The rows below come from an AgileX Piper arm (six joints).
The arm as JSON. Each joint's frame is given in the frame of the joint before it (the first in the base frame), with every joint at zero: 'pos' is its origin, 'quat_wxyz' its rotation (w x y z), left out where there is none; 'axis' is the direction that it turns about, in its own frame. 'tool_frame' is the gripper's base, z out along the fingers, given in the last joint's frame.
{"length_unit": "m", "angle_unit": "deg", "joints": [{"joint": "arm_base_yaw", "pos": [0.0, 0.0, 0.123], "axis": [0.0, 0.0, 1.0]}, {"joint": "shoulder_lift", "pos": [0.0, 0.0, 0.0], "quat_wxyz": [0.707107, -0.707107, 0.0, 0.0], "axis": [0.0, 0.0, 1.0]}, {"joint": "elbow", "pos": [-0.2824, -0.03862, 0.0], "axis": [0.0, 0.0, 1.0]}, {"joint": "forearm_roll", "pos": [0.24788, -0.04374, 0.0], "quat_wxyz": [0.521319, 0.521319, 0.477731, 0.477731], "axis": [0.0, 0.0, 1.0]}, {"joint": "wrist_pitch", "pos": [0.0, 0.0, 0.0], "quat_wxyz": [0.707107, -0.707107, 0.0, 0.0], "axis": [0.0, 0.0, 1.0]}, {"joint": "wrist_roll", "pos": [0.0, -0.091, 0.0], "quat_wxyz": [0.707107, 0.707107, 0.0, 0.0], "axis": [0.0, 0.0, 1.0]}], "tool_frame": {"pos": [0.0, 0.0, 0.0]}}
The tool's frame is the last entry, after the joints.
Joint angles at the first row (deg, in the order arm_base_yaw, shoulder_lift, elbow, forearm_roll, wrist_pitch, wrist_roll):
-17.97 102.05 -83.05 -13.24 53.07 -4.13
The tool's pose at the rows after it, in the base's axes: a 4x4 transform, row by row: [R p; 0 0 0 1], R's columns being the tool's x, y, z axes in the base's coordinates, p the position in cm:
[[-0.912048 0.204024 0.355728 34.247], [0.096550 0.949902 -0.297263 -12.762], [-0.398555 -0.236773 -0.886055 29.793], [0 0 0 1]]
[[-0.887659 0.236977 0.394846 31.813], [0.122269 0.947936 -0.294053 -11.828], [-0.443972 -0.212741 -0.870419 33.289], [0 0 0 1]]
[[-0.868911 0.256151 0.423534 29.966], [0.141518 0.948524 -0.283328 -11.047], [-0.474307 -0.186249 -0.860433 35.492], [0 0 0 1]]
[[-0.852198 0.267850 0.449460 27.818], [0.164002 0.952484 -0.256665 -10.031], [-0.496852 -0.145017 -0.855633 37.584], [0 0 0 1]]
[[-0.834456 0.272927 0.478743 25.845], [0.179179 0.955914 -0.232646 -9.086], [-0.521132 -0.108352 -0.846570 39.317], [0 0 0 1]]
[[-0.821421 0.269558 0.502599 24.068], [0.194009 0.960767 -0.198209 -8.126], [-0.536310 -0.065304 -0.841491 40.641], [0 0 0 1]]
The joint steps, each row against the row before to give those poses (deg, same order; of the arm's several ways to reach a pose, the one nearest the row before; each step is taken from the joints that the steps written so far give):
0.00 -4.57 0.00 1.09 2.21 0.03
0.00 -6.17 0.00 1.53 3.71 0.44
0.00 -4.23 0.00 1.54 2.61 0.26
0.00 -4.48 0.00 2.39 3.36 0.07
0.00 -3.98 0.00 2.12 2.62 0.07
0.00 -3.40 0.00 2.53 2.60 0.00

